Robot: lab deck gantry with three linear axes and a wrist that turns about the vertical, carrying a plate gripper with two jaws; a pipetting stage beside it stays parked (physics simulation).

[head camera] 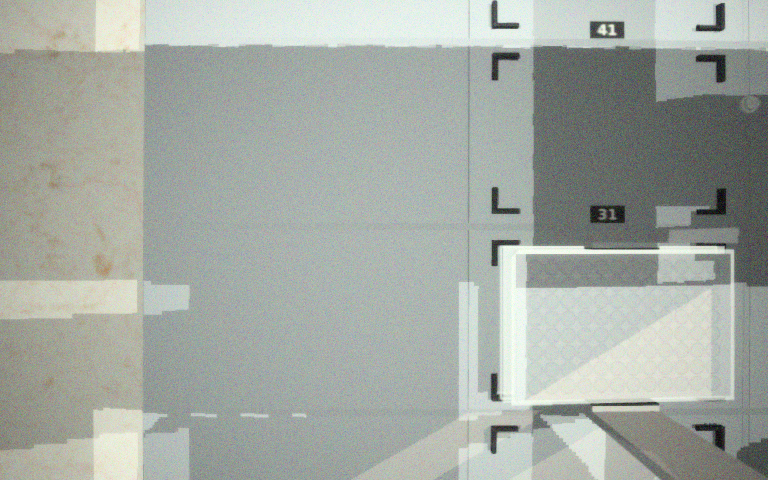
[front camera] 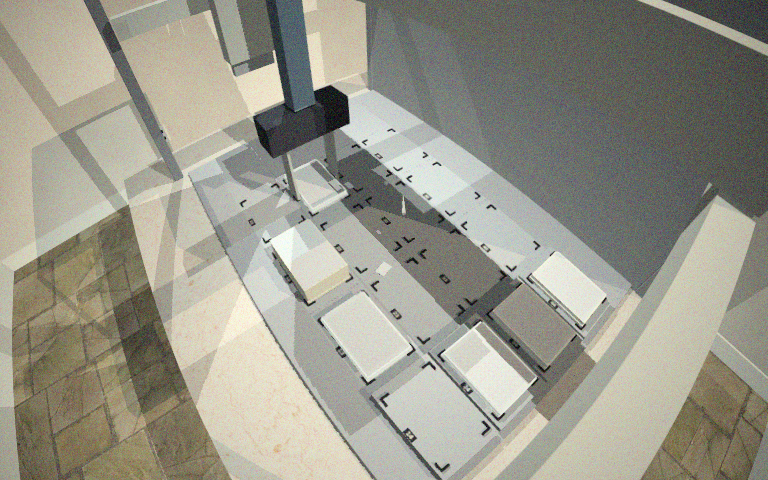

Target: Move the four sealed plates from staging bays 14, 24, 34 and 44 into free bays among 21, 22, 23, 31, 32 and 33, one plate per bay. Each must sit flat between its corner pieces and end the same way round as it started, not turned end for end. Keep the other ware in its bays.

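Frame: origin at the robot's base, x ahead, y left, z up, level; millimetres.
Seen in the pictures: gripper, fingertip midpoint: [head camera: 615, 323] [front camera: 314, 184]; robot's base, link origin: [front camera: 241, 203].
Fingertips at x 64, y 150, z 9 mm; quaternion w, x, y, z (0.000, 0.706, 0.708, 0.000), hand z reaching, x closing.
Offsets run from my fingertips to a thing's top centre. "spot": to the spot under its first point.
My gripper [front camera: 316, 186] [head camera: 623, 325] is shut on a sealed plate {dx +0, dy +0, dz +11 mm} [front camera: 321, 182] [head camera: 611, 339], its jaws against the two long sides. The plate is level at bay 21, very low; whether it rests on the deck I cannot tell. Its body hides the bay's label and parts of the corner pieces. In the front view, sealed plates stand in bay 24 {spot: dx +493, dy -4, dz +20 mm} [front camera: 489, 367], bay 34 {spot: dx +496, dy +102, dz +20 mm} [front camera: 535, 325] and bay 44 {spot: dx +495, dy +206, dz +20 mm} [front camera: 569, 288]. Bay 14 {spot: dx +497, dy -109, dz +6 mm} [front camera: 436, 418] holds no plate. Bays 22 {spot: dx +162, dy -44, dz -9 mm} [front camera: 339, 247], 23 [front camera: 395, 313], 32 [front camera: 385, 220], 33 [front camera: 444, 278] and 31 {spot: dx +0, dy +62, dz -9 mm} [head camera: 607, 213] hold no plates.
A tall pale block {dx +164, dy -107, dz +33 mm} [front camera: 311, 263] stands in bay 12, close to the gripper's side of the deck. A low white plate {dx +328, dy -107, dz +5 mm} [front camera: 367, 333] stands in bay 13. A small white slip {dx +247, dy -9, dz -8 mm} [front camera: 384, 268] lies near bays 22 and 23. A large pale beam [front camera: 640, 333] crosses the front view's right side.
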